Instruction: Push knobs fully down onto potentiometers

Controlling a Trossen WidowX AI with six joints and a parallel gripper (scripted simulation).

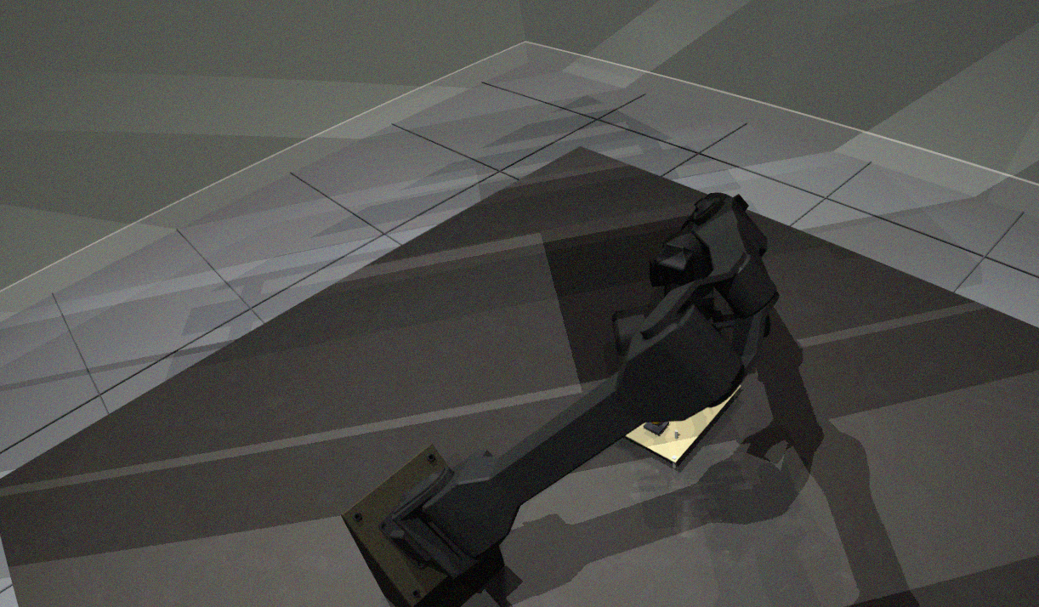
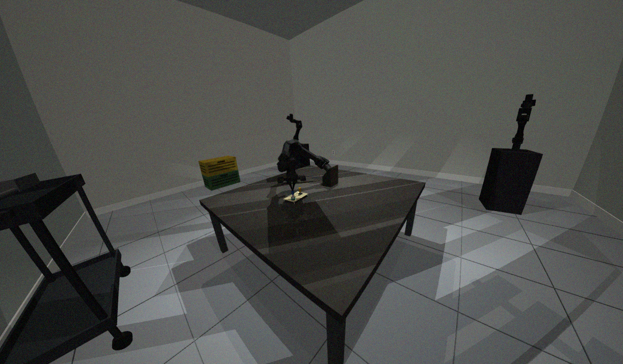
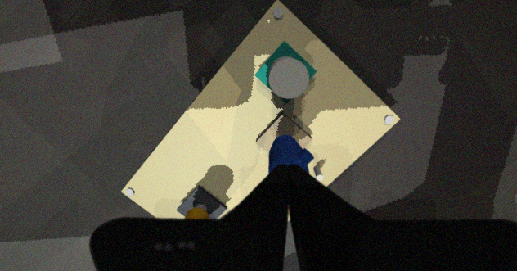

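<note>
Right now the blue knob is 1 cm below my gripper tip.
</note>
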